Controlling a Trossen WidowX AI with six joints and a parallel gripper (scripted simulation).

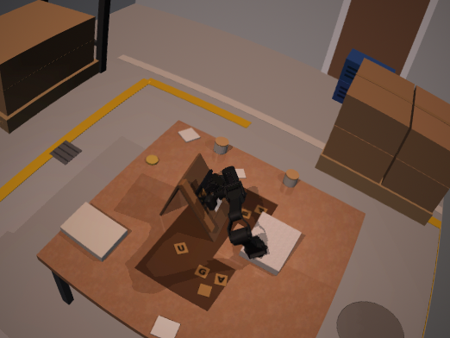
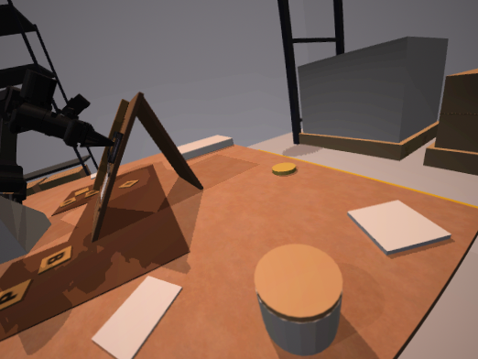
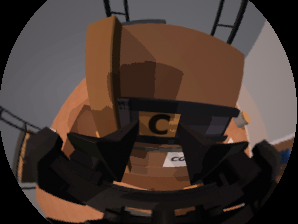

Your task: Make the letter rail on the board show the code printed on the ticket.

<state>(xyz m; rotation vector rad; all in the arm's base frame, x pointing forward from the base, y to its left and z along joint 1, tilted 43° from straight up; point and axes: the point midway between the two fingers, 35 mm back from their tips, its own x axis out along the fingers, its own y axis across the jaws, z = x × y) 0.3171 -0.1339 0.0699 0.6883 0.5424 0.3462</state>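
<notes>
Right now the white ticket is 50 mm behind my gripper tip, 70 mm to the right of it and 80 mm below it. Also, from my gripper tip: dark mat: 150 mm behind, 40 mm to the left, 180 mm below; then yellow disc: 410 mm ahead, 200 mm to the right, 170 mm below; then white card: 10 mm behind, 410 mm to the right, 180 mm below.
</notes>
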